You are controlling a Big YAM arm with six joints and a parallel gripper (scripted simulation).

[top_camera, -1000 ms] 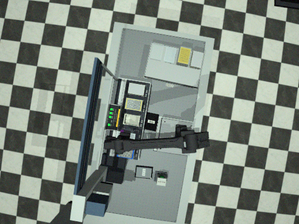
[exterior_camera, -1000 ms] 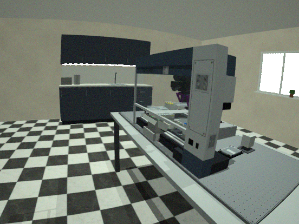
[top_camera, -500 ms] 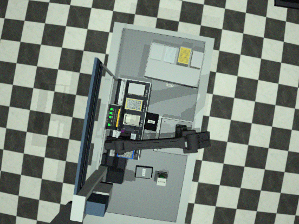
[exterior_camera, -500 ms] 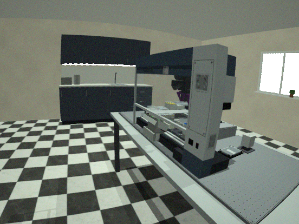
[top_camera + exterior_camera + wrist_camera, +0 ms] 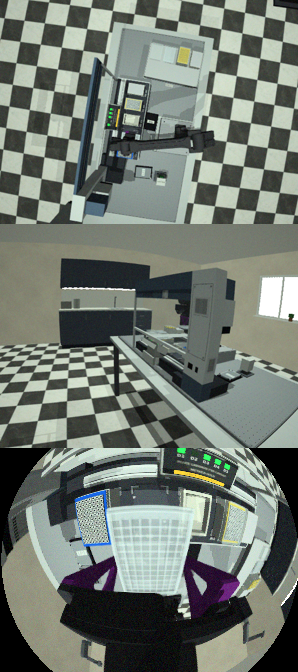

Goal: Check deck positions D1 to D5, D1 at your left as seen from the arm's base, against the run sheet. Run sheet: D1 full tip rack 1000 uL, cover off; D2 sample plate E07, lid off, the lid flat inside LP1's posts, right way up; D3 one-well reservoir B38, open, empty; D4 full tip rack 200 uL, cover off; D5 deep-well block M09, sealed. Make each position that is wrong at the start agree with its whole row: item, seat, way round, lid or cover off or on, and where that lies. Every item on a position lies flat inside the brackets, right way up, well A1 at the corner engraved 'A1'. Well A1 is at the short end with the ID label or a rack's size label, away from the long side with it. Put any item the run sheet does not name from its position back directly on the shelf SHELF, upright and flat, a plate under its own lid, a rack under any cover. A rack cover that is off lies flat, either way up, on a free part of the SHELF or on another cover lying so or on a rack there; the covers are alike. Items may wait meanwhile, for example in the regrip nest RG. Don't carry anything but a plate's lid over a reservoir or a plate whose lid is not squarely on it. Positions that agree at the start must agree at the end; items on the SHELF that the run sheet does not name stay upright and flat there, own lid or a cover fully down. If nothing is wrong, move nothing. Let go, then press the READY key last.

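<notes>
Right now the blue-framed tip rack is 30 mm ahead of my hand, 120 mm to the left of it and 130 mm below it. Round my hand: cream reservoir (20 mm ahead, 130 mm to the right, 190 mm below); clear rack cover (10 mm ahead, 250 mm to the right, 140 mm below); clear plate (right at my hand).
</notes>
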